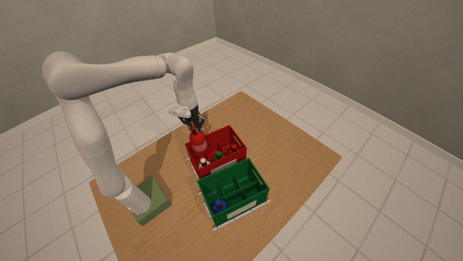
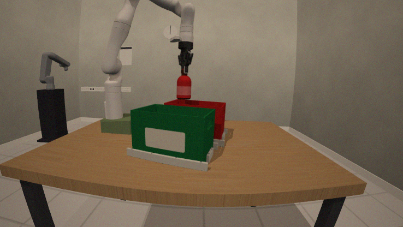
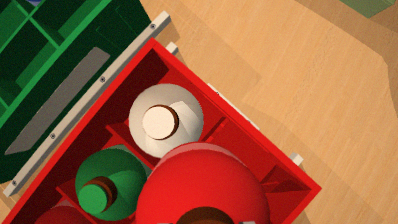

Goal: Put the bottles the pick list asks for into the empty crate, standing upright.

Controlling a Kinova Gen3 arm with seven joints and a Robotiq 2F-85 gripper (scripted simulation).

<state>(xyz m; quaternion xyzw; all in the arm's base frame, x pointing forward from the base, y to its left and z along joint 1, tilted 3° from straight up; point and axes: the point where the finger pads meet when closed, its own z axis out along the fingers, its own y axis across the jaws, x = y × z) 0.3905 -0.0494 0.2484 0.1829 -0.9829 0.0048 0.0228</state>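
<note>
My gripper is now 70 mm above the red-labelled bottle. Round my hand: red crate 60 mm ahead, 40 mm to the right, 250 mm below; green-label bottle 50 mm ahead, 80 mm to the right, 250 mm below; white-labelled bottle 30 mm behind, 50 mm to the right, 250 mm below.
</note>
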